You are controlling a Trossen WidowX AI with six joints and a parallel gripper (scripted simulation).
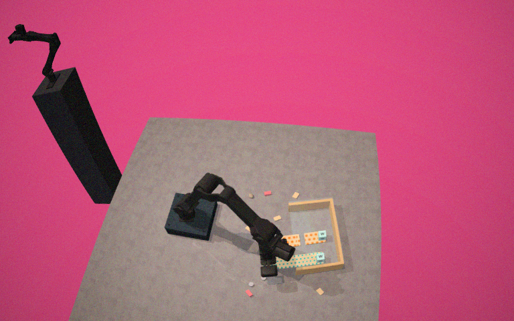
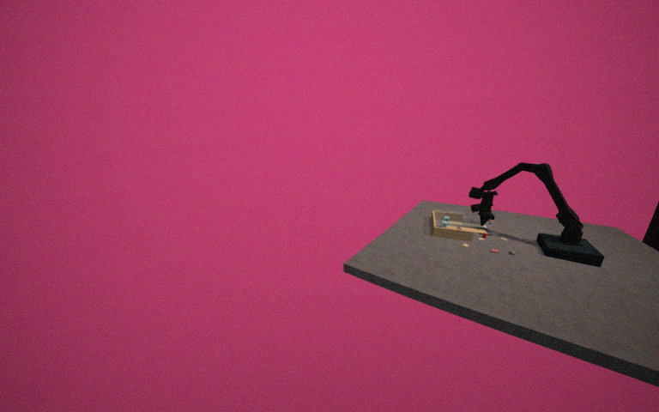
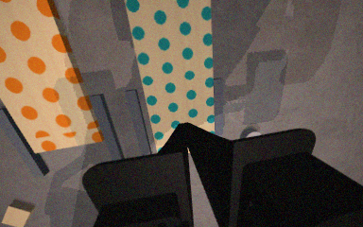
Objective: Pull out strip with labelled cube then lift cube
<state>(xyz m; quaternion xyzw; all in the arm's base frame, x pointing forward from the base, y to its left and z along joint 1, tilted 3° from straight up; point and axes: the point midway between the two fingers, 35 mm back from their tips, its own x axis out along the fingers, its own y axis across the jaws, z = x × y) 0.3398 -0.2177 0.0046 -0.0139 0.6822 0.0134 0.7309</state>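
Now: gripper tip 60 mm short of the strip and 100 mm to the right of it.
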